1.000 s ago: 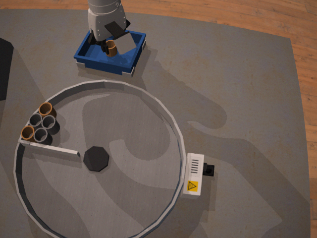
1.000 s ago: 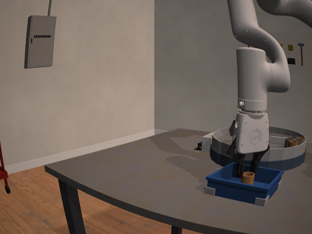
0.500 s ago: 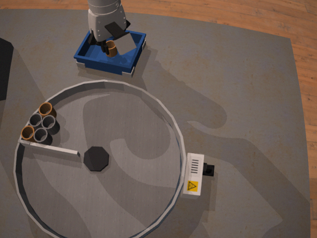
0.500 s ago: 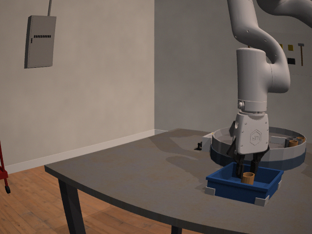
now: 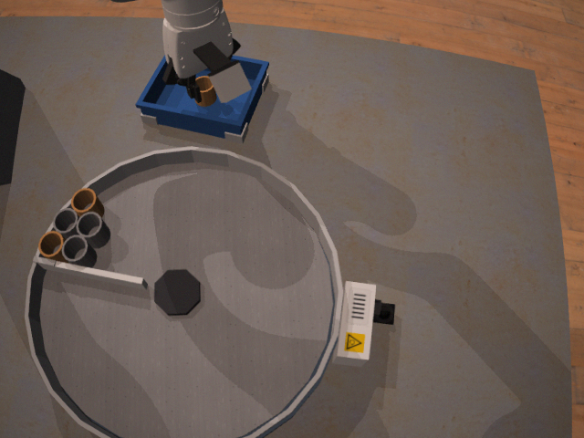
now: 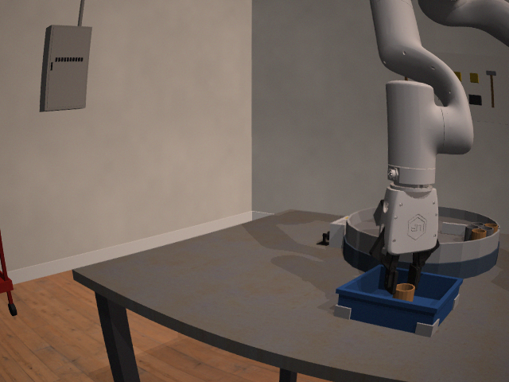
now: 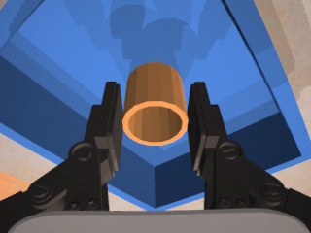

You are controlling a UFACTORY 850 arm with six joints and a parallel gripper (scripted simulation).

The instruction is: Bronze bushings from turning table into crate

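Now: hand 30 mm above the blue crate, 10 mm to the right of it and 10 mm past it. The rest, counted from my hand: turning table 360 mm to the right.
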